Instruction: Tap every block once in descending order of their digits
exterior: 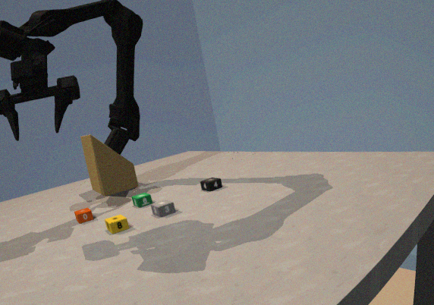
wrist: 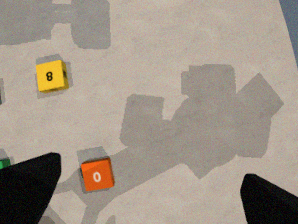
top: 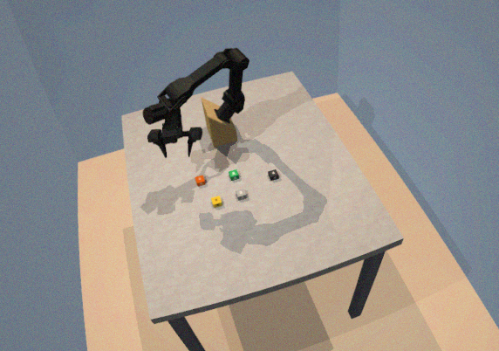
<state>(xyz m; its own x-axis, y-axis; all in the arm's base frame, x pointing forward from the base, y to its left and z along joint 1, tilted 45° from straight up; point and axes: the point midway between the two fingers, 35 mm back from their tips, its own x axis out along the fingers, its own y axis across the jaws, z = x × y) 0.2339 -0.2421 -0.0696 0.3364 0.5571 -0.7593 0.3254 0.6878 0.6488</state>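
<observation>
My gripper tip is 180 mm above the yellow block, 100 mm short of it and 90 mm to the right of it. From my gripper tip the other things lie so: orange block: 180 mm below, 60 mm to the left, 20 mm behind; then green block: 190 mm to the left, 180 mm below; then grey block: 190 mm to the left, 180 mm below, 100 mm ahead.
</observation>
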